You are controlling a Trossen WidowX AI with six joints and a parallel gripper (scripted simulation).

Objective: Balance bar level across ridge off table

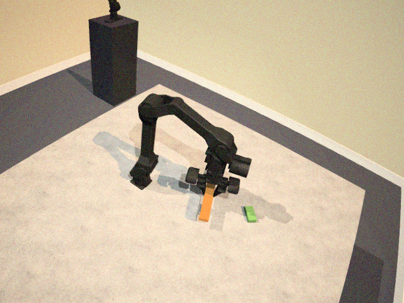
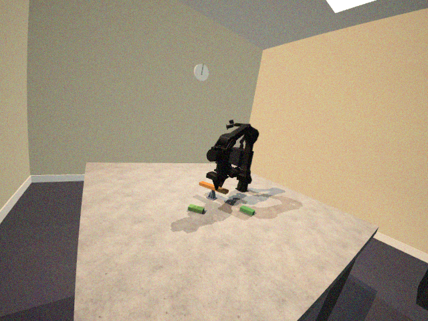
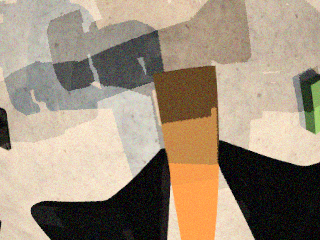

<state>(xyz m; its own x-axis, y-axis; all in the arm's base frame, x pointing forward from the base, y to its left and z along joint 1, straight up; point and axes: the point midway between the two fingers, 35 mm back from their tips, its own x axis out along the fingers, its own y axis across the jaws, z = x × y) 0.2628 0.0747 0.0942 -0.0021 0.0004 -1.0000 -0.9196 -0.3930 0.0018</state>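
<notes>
My gripper tip is now 30 mm to the left of the orange bar and 10 mm short of it.
</notes>
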